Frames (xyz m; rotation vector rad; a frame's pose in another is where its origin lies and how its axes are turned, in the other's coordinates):
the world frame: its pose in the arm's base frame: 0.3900 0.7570 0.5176 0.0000 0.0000 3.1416
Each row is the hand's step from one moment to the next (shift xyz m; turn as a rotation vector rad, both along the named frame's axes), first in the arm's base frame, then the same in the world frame.
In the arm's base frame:
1: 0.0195 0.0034 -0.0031 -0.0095 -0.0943 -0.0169
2: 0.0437 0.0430 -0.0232 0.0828 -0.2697 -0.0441
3: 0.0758 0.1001 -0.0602 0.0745 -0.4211 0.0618
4: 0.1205 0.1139 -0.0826 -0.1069 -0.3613 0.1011
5: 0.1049 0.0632 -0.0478 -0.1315 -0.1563 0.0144
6: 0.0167 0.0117 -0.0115 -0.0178 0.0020 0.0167
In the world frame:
1: -0.0195 -0.0034 -0.0031 0.0095 0.0943 -0.0169
2: -0.0437 -0.0430 -0.0232 -0.0828 0.2697 -0.0441
3: -0.0758 -0.1001 -0.0602 -0.0745 0.4211 0.0618
4: -0.1205 -0.1139 -0.0826 0.1069 0.3613 0.1011
5: -0.1049 -0.0632 -0.0478 0.1315 0.1563 0.0144
6: -0.0167 -0.0117 -0.0115 0.0178 -0.0020 0.0167

